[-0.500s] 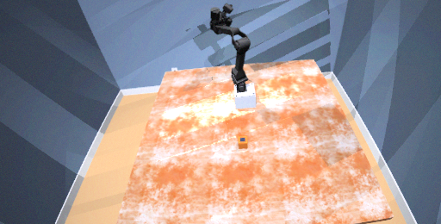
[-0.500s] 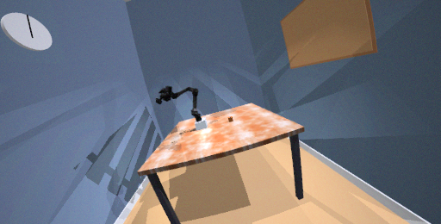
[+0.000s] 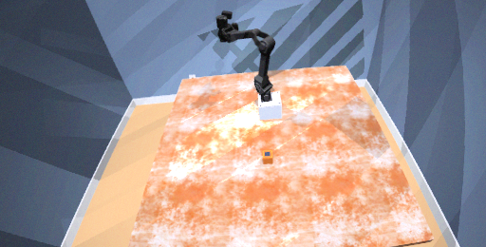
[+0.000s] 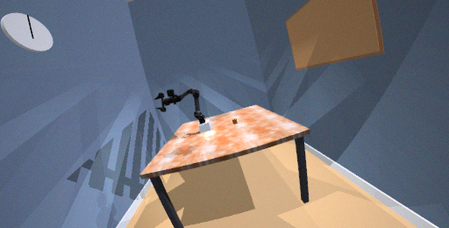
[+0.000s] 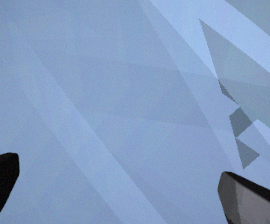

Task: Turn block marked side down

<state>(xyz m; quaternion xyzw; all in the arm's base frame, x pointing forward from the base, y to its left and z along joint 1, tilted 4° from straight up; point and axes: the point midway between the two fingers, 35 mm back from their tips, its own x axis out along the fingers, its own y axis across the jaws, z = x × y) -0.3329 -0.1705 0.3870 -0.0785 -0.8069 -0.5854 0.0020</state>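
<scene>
The orange block lies 760 mm ahead of my gripper tip, 420 mm below it and 150 mm to the left of it.
</scene>
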